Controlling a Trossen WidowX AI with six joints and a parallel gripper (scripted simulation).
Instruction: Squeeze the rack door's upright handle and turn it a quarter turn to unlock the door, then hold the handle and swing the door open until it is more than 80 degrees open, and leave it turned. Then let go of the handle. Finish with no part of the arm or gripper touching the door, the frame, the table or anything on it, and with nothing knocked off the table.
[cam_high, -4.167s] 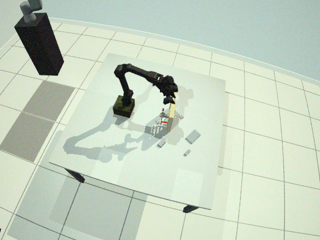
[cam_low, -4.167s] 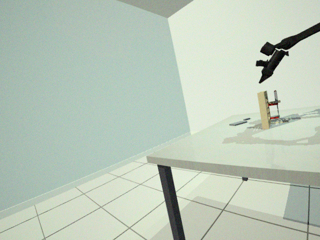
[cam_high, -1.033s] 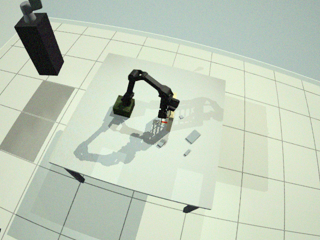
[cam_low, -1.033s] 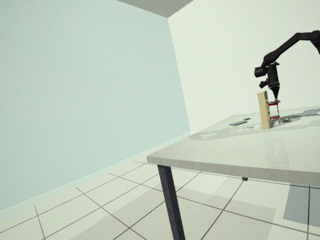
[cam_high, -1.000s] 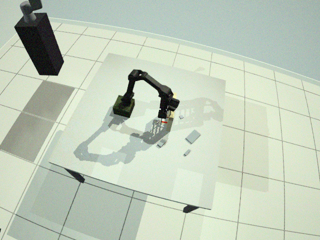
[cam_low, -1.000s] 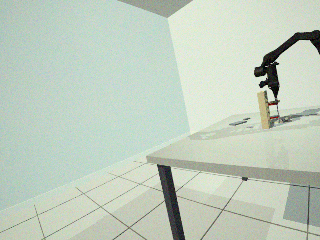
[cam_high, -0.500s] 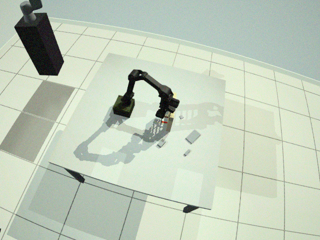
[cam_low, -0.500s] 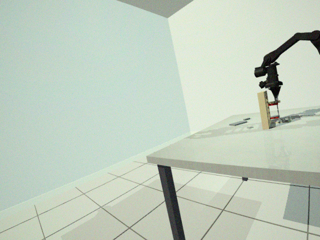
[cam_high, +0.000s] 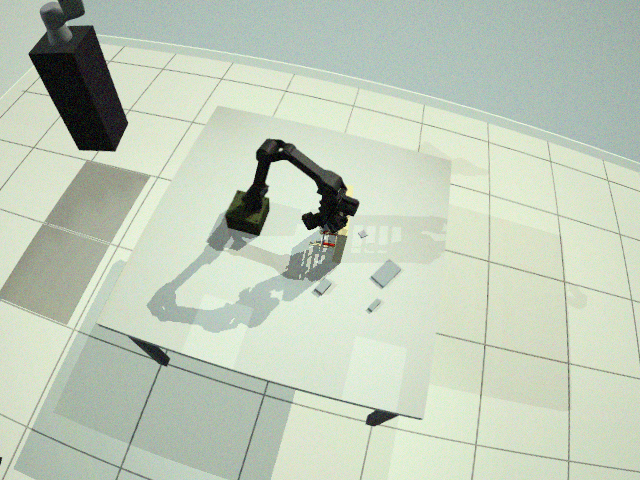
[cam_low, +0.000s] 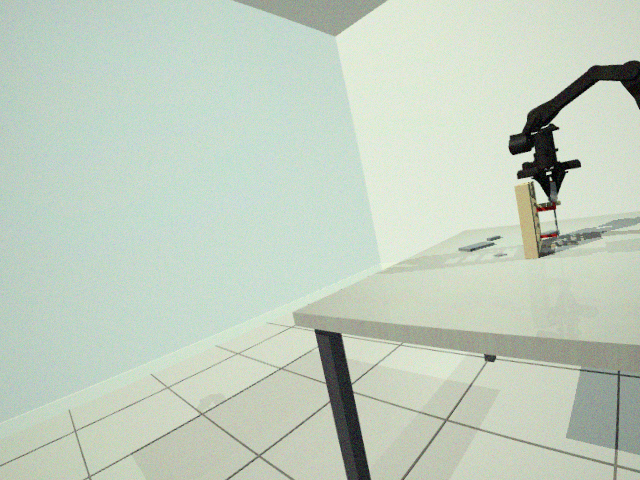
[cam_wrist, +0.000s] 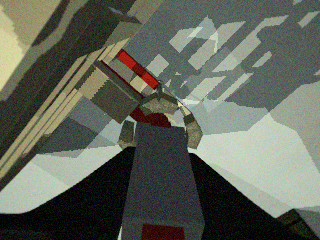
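The upright handle is 3 cm below my gripper tip.
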